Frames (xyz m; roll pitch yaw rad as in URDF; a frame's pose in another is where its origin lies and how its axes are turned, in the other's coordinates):
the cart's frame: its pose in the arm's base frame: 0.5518 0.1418 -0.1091 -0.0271 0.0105 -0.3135
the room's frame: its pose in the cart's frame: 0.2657 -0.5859 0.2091 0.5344 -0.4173 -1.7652
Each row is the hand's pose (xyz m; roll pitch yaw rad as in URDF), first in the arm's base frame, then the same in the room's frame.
Working: the arm's base frame: its pose in the room's frame: -0.1633 -0.7041 0.3568 0.6318 0.2642 2.0404

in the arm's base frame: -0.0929 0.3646 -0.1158 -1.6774 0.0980 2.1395
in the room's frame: -0.4605 -0.9198 0.4987 -1.7811 -0.5725 -2.1643
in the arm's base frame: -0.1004 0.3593 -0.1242 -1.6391 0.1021 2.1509
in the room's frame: -0.4567 -0.9289 0.4911 -1.7509 -0.5672 -2.1514
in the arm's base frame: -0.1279 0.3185 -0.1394 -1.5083 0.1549 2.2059
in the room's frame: -0.4190 -0.9502 0.4631 -1.6553 -0.5078 -2.0963
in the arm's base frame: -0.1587 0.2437 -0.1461 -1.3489 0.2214 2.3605
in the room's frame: -0.3494 -0.9627 0.4233 -1.5926 -0.4131 -1.9444
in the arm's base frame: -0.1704 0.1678 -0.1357 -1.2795 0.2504 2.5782
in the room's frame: -0.2799 -0.9507 0.3912 -1.6488 -0.3213 -1.7376
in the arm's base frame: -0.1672 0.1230 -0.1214 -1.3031 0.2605 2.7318
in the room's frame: -0.2397 -0.9313 0.3760 -1.7505 -0.2529 -1.5996
